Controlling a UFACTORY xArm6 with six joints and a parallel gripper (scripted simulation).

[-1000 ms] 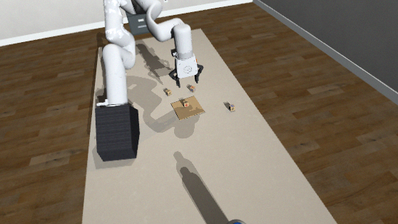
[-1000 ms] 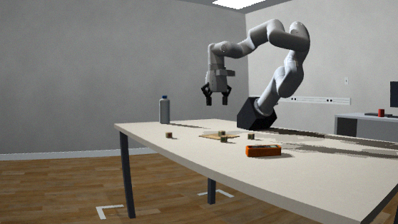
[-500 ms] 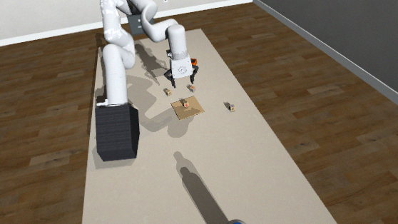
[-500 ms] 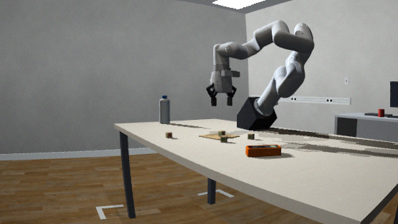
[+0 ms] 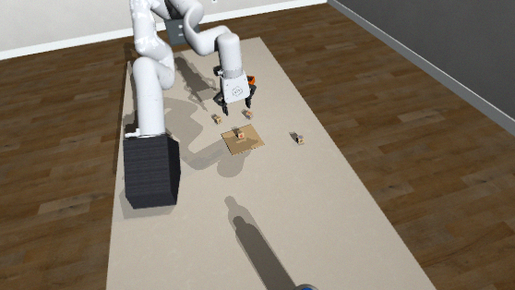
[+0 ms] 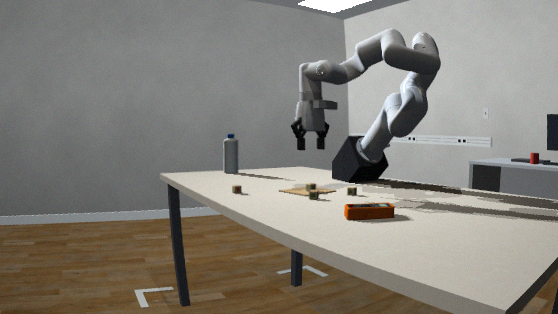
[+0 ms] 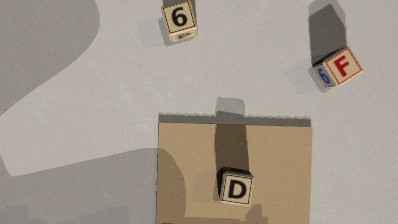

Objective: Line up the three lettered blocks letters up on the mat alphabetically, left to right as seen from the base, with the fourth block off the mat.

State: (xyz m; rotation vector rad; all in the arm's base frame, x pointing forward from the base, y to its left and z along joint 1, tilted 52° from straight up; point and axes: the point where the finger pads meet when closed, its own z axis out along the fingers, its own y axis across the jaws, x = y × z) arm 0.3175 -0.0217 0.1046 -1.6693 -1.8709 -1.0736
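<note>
Right now my hand is 150 mm above the thin mat and 20 mm to the left of it. Also, from my hand: grey bottle: 720 mm to the right, 60 mm below, 20 mm ahead.
</note>
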